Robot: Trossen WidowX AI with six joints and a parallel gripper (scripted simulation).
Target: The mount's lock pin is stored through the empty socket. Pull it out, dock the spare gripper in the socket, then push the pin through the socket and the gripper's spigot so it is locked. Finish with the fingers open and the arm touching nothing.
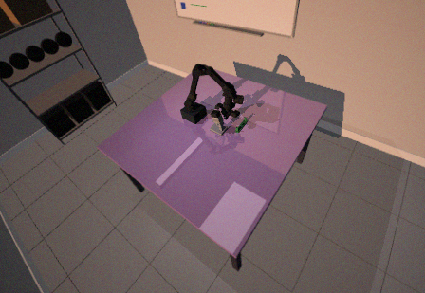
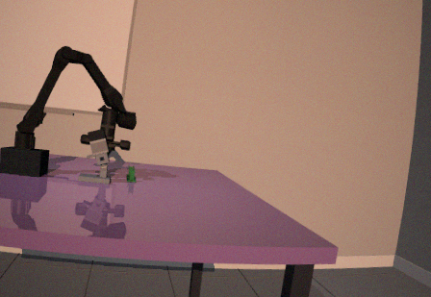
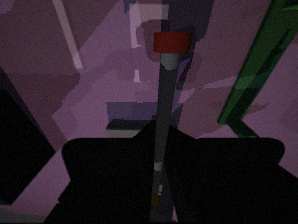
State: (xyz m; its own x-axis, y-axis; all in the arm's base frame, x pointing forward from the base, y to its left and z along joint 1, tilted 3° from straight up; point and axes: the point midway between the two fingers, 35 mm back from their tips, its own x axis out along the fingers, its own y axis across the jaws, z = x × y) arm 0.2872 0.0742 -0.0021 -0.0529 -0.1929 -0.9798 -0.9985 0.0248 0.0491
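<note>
My gripper tip is now 8 cm to the left of the grey mount and 1 cm past it. The rest, counted from my gripper tip: spare gripper 8 cm to the right, 8 cm above, 2 cm behind; green rest 11 cm ahead, 3 cm to the left, 2 cm below.
</note>
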